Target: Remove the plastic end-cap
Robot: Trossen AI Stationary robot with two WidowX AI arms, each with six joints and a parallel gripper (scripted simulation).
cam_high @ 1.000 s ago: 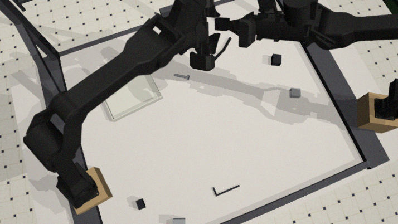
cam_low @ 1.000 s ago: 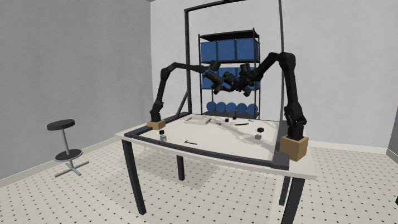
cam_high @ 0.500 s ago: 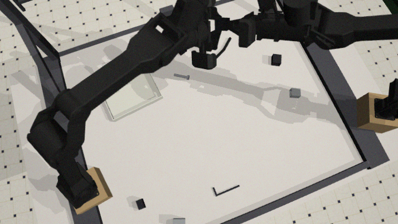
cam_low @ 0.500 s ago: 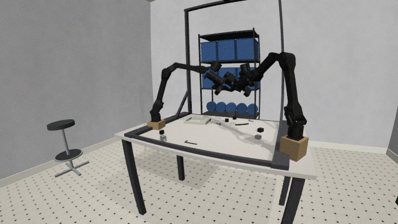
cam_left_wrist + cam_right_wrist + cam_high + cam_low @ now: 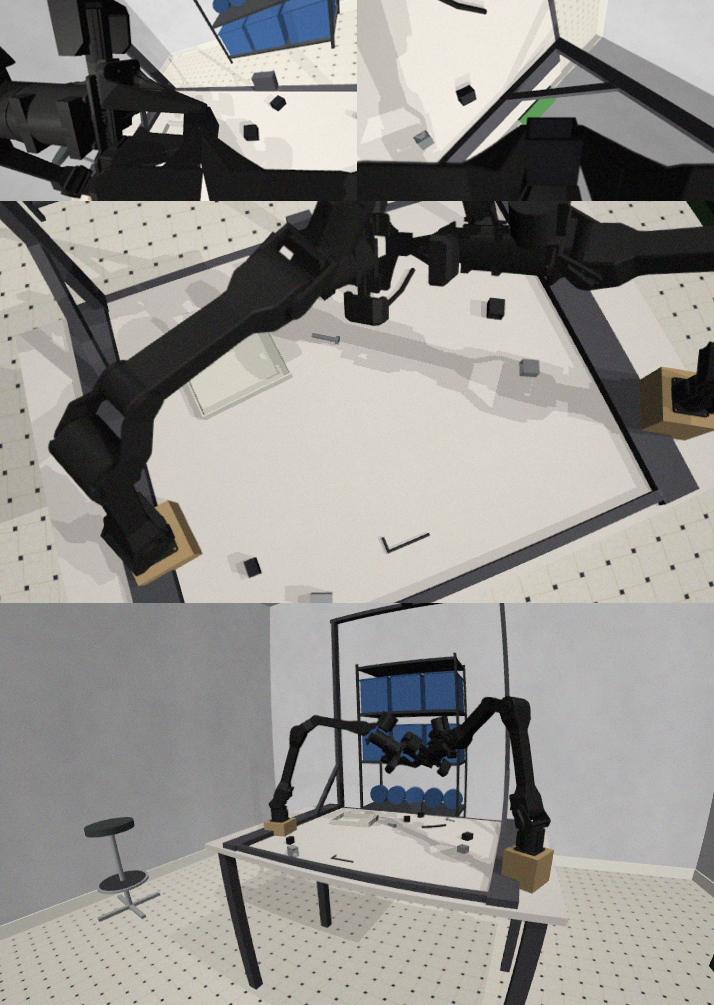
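Now: the pale metal parts tray 27 cm to the right of my right hand and 28 cm below it.
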